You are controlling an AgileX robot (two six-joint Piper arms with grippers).
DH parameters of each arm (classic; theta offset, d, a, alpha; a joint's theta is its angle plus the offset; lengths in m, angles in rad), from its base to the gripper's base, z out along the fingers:
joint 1: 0 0.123 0 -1.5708
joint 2: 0.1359 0 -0.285 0
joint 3: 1.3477 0 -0.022 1.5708
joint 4: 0 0.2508 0 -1.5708
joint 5: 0 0 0.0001 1.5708
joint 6: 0 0.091 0 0
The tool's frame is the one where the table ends.
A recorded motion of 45 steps. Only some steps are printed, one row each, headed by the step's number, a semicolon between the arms.
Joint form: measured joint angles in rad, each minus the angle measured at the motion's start. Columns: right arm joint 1, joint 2, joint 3, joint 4, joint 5, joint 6; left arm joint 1, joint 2, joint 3, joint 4, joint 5, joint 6.
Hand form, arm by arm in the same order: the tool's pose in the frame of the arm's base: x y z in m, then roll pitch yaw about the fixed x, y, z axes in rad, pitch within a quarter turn. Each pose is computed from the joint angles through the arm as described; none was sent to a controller.
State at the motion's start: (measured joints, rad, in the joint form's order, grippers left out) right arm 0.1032 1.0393 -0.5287 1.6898 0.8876 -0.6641; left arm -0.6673 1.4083 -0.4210 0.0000 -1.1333 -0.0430
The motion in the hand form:
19: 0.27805 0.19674 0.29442 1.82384 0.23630 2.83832; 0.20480 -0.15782 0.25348 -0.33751 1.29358 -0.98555
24: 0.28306 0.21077 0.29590 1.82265 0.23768 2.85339; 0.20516 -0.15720 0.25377 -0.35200 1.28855 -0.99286
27: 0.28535 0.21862 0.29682 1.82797 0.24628 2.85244; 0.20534 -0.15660 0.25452 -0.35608 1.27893 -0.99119
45: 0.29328 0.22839 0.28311 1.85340 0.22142 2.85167; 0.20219 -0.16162 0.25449 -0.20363 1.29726 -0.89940
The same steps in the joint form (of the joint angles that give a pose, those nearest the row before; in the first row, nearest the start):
19: 0.3303 0.5238 -0.4978 0.0017 -0.1362 0.0225; 0.0000 0.0000 -0.0283 -0.0337 0.0000 -0.0285
24: 0.3644 0.5608 -0.5472 0.0005 -0.1544 0.0349; 0.0000 0.0000 -0.0283 -0.0422 -0.0035 -0.0285
27: 0.3864 0.5775 -0.5729 -0.0020 -0.1809 0.0400; 0.0000 0.0000 -0.0283 -0.0492 -0.0123 -0.0285
45: 0.4041 0.6318 -0.5925 0.0115 -0.2027 0.0363; 0.0000 0.0000 -0.0308 0.0222 -0.0039 -0.0285

